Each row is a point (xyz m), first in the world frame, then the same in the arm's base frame.
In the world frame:
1: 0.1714 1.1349 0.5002
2: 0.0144 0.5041 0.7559
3: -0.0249 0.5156 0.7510
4: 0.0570 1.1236 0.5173
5: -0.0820 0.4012 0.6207
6: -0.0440 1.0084 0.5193
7: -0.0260 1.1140 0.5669
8: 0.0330 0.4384 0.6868
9: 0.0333 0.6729 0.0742
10: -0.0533 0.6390 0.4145
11: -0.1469 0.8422 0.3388
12: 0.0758 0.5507 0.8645
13: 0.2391 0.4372 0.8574
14: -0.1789 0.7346 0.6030
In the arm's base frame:
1: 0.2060 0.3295 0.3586
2: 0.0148 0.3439 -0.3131
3: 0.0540 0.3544 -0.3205
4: 0.2918 0.3697 0.2912
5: 0.1153 0.2090 -0.4123
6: 0.3361 0.3517 0.1457
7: 0.3383 0.4310 0.2320
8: 0.0043 0.2521 -0.3431
9: 0.3348 -0.1936 0.0067
10: 0.2578 0.1148 -0.1464
11: 0.4384 0.1534 0.0008
12: -0.0650 0.4421 -0.2715
13: -0.2396 0.3483 -0.2895
14: 0.3205 0.3513 -0.1705

